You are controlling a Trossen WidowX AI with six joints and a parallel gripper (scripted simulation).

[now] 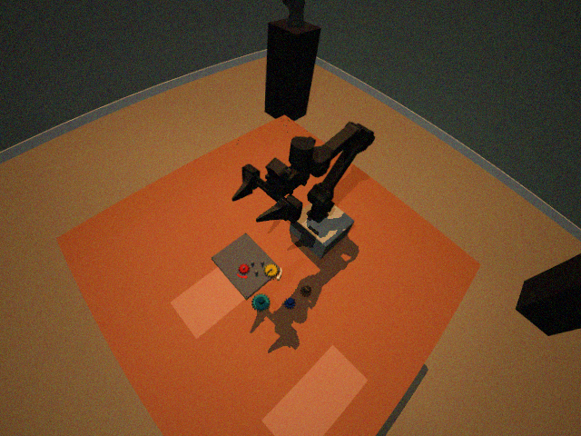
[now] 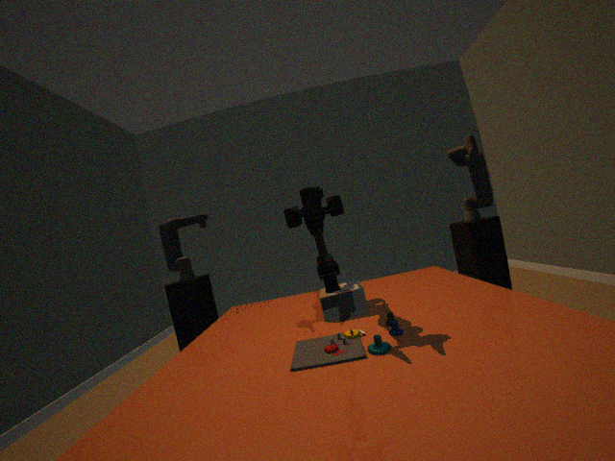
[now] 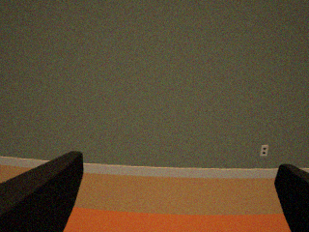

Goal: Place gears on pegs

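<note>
My gripper tip is 420 mm above the orange-brown gear, 180 mm to the right of it and 110 mm past it. The rest, counted from my gripper tip: red gear (420 mm below, 40 mm to the right); then yellow gear (410 mm below, 70 mm behind, 40 mm to the left); then grey board (420 mm below, 50 mm to the right, 30 mm behind).
</note>
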